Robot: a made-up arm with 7 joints. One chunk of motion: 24 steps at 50 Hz.
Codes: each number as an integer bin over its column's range. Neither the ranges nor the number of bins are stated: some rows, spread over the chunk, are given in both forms.
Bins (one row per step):
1: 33 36 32 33 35 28 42
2: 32 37 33 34 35 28 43
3: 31 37 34 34 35 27 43
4: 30 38 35 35 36 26 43
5: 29 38 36 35 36 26 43
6: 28 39 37 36 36 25 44
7: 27 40 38 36 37 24 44
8: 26 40 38 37 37 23 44
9: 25 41 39 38 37 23 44
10: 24 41 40 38 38 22 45
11: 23 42 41 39 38 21 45
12: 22 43 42 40 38 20 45
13: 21 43 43 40 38 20 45
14: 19 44 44 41 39 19 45
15: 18 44 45 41 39 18 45
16: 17 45 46 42 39 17 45
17: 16 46 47 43 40 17 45
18: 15 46 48 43 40 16 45
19: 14 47 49 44 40 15 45
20: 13 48 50 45 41 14 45
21: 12 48 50 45 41 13 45
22: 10 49 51 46 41 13 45
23: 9 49 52 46 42 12 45
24: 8 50 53 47 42 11 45
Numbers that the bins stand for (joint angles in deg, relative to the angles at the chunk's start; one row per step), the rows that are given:
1: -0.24 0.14 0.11 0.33 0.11 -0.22 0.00
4: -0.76 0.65 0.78 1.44 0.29 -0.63 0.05
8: -1.46 1.16 1.44 2.56 0.46 -1.25 0.10
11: -1.98 1.67 2.11 3.67 0.63 -1.67 0.14
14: -2.68 2.17 2.78 4.78 0.81 -2.08 0.14
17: -3.21 2.68 3.44 5.89 0.98 -2.49 0.14
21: -3.90 3.19 4.11 7.00 1.16 -3.32 0.14
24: -4.60 3.70 4.78 8.11 1.33 -3.73 0.14
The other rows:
2: -0.41 0.40 0.33 0.89 0.11 -0.22 0.05
3: -0.59 0.40 0.56 0.89 0.11 -0.43 0.05
5: -0.94 0.65 1.00 1.44 0.29 -0.63 0.05
6: -1.11 0.90 1.22 2.00 0.29 -0.84 0.10
7: -1.29 1.16 1.44 2.00 0.46 -1.05 0.10
9: -1.63 1.41 1.67 3.11 0.46 -1.25 0.10
10: -1.81 1.41 1.89 3.11 0.63 -1.46 0.14
12: -2.16 1.92 2.33 4.22 0.63 -1.87 0.14
13: -2.33 1.92 2.56 4.22 0.63 -1.87 0.14
15: -2.86 2.17 3.00 4.78 0.81 -2.29 0.14
16: -3.03 2.43 3.22 5.33 0.81 -2.49 0.14
18: -3.38 2.68 3.67 5.89 0.98 -2.70 0.14
19: -3.56 2.94 3.89 6.44 0.98 -2.90 0.14
20: -3.73 3.19 4.11 7.00 1.16 -3.11 0.14
22: -4.25 3.44 4.33 7.56 1.16 -3.32 0.14
23: -4.43 3.44 4.56 7.56 1.33 -3.52 0.14

